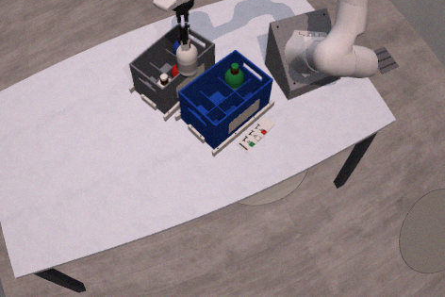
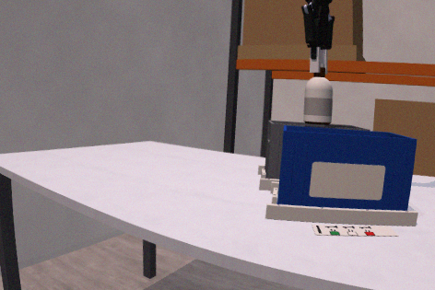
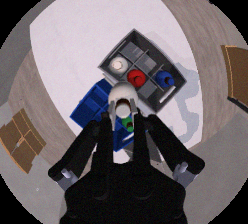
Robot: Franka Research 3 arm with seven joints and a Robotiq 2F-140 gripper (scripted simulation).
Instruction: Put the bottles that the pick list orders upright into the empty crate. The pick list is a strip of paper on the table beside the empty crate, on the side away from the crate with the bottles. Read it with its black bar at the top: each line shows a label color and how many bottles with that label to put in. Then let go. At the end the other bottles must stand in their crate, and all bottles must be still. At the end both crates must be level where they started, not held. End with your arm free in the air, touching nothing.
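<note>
Now: hand 11 cm past the blue crate, 11 cm to the right of it and 26 cm above it. From my hand the other things lie so: green bottle (17 cm behind, 3 cm to the left, 26 cm below); grey crate (3 cm ahead, 10 cm to the right, 26 cm below); red bottle (1 cm ahead, 6 cm to the right, 26 cm below).
</note>
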